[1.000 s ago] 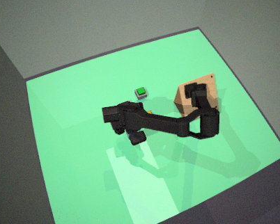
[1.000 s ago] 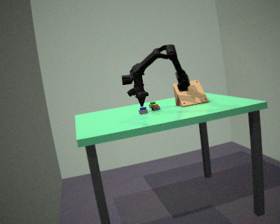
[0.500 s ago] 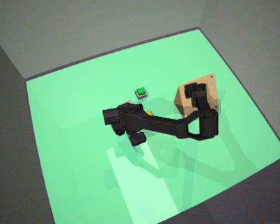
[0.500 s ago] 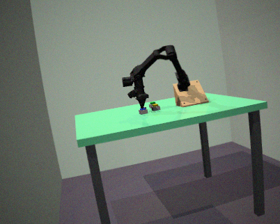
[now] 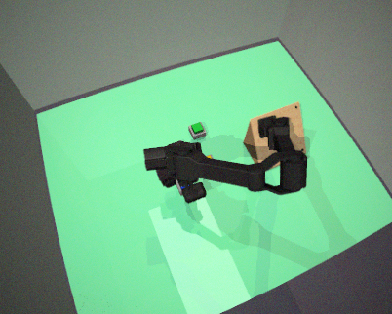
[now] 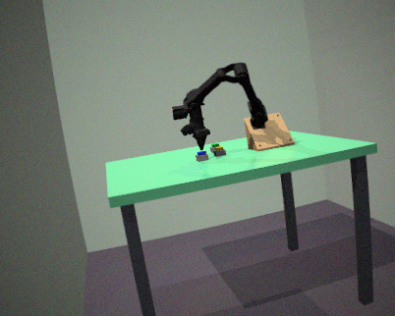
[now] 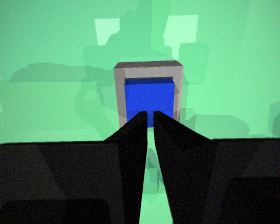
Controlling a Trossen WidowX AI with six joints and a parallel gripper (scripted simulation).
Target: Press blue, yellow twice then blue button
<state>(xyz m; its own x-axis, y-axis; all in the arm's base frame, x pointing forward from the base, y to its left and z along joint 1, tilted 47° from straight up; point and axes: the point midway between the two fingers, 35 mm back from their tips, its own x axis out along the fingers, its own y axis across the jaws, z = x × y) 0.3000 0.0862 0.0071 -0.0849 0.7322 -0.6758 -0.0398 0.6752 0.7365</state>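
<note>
The blue button is 20 mm below my gripper tip. The rest, counted from my gripper tip: green button (180 mm to the right, 100 mm behind, 10 mm below).
</note>
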